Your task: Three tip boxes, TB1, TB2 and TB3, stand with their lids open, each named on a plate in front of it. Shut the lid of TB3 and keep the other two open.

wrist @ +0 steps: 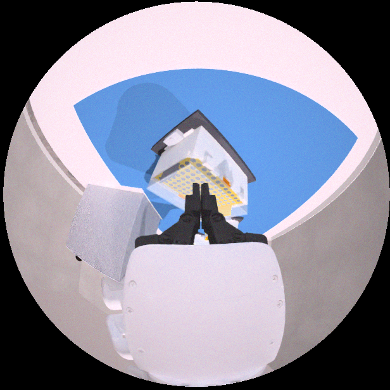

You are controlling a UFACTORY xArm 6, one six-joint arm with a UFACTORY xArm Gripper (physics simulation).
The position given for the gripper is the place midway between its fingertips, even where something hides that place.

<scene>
In view: the gripper point(199, 192) and a clear lid point(172, 184).
</scene>
